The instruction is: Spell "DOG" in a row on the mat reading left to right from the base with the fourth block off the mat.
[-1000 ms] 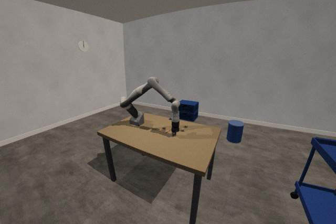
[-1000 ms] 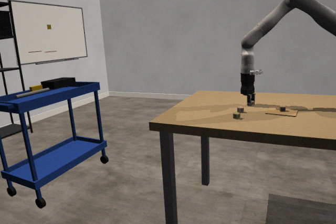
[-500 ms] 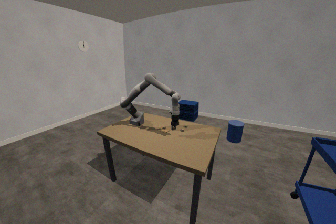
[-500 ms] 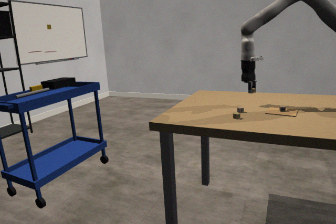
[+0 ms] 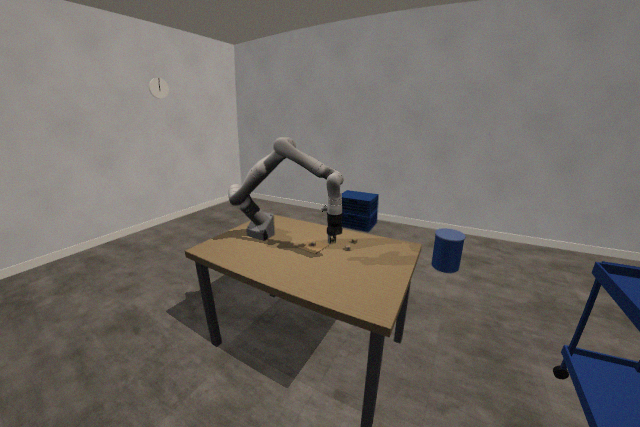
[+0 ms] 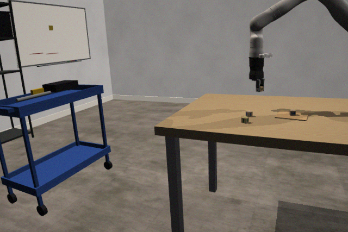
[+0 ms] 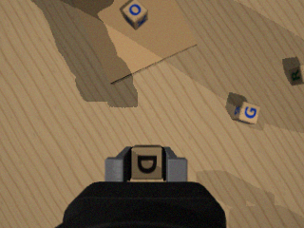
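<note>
Now: the tan mat 16 cm behind my hand, 9 cm to the left of it and 12 cm below it.
</note>
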